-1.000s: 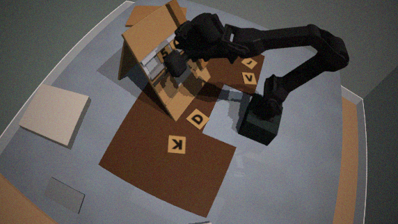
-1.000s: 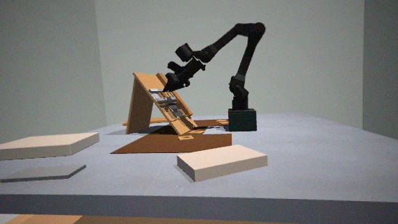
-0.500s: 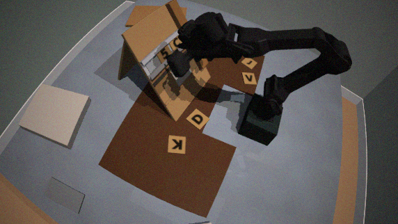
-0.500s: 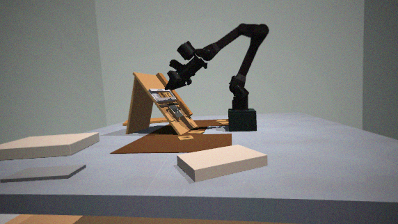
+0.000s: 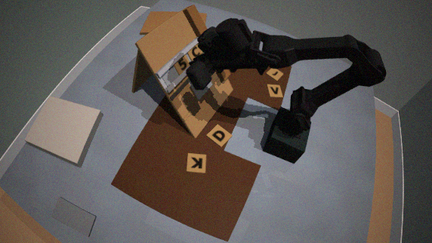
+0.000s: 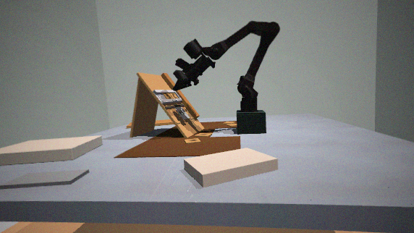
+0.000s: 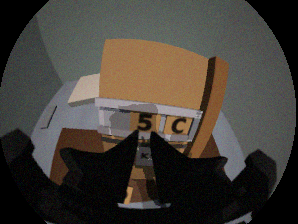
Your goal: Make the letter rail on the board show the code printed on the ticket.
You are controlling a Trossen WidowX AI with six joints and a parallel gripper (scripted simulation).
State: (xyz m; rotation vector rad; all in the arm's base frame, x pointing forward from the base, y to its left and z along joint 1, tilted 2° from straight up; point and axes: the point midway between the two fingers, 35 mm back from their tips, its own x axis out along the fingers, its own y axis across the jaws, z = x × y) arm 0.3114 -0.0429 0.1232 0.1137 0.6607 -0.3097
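Right now my gripper tip is 11 cm above the white ticket, 3 cm past it and 2 cm to the left of it. Also, from my gripper tip: thin grey plate (50 cm to the left, 25 cm ahead, 20 cm below); brown mat (21 cm below, 13 cm behind, 1 cm to the left); beige block (43 cm ahead, 23 cm to the left, 19 cm below).
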